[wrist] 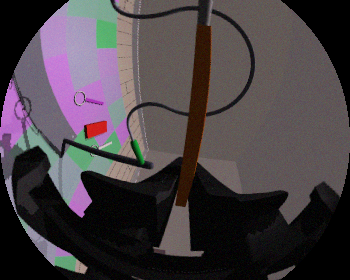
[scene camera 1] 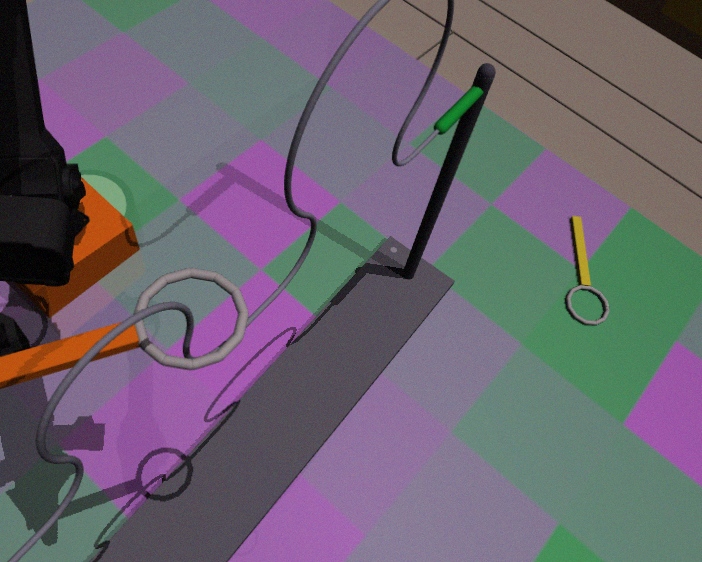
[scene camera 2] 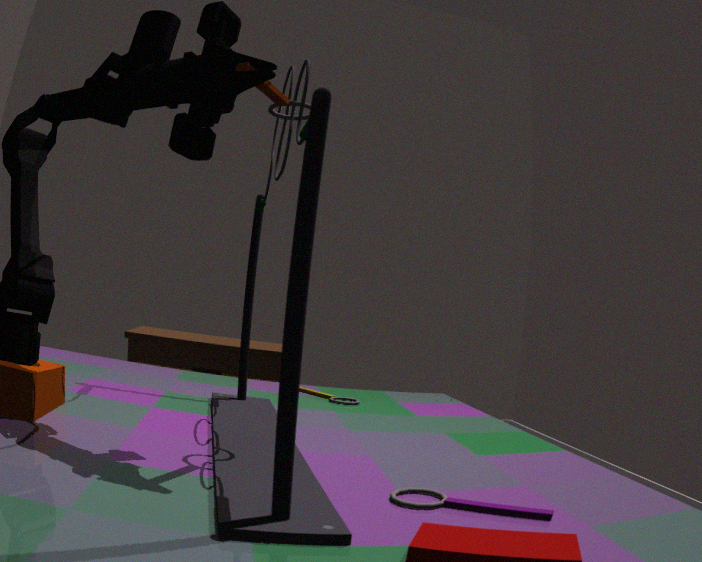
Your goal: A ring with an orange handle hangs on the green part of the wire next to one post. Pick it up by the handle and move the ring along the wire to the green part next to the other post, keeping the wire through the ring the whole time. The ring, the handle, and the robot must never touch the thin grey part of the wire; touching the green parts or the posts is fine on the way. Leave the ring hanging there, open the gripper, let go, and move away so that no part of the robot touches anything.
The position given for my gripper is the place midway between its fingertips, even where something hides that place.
My gripper (scene camera 2: 275,70) holds an orange-handled ring (scene camera 2: 267,88). I also see a yellow-handled ring (scene camera 1: 576,224).
My gripper shows as well in the wrist view (wrist: 185,161). The wrist view misses the yellow-handled ring: it is out of frame.
